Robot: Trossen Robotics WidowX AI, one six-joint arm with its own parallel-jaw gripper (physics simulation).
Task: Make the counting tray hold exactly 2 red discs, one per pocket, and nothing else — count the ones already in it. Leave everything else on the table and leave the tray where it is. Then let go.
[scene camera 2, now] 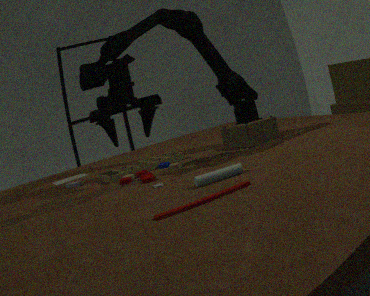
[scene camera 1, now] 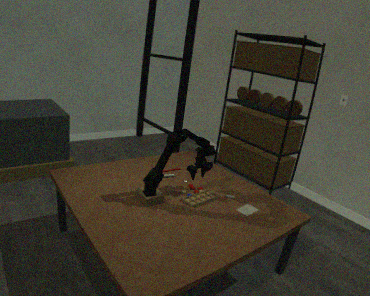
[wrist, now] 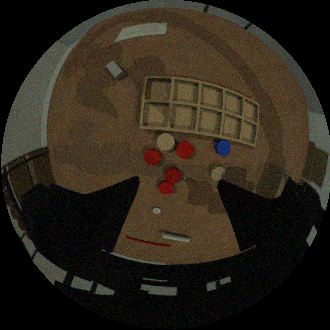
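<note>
The counting tray (wrist: 199, 107) has two rows of pockets, and no disc shows in them in the wrist view. Several red discs lie on the table beside its long side: one red disc (wrist: 185, 150) near the tray edge, another red disc (wrist: 152, 157) to its left, and two more, a red disc (wrist: 173, 175) and a red disc (wrist: 166, 188), close together nearer the gripper. A blue disc (wrist: 223, 147) (scene camera 2: 163, 165) and two cream discs, one (wrist: 165, 142) by the tray and one (wrist: 218, 173) by a fingertip, lie there too. My gripper (wrist: 179, 182) (scene camera 2: 132, 141) (scene camera 1: 199, 178) is open and empty, above the table.
A white cylinder (scene camera 2: 218, 175) (wrist: 176, 237) and a red rod (scene camera 2: 202, 200) (wrist: 148, 241) lie on the table. A small white piece (wrist: 156, 210), a grey-white block (wrist: 114, 69) and a pale sheet (scene camera 1: 247, 210) (wrist: 142, 32) also lie there. A shelf rack (scene camera 1: 228, 84) stands behind.
</note>
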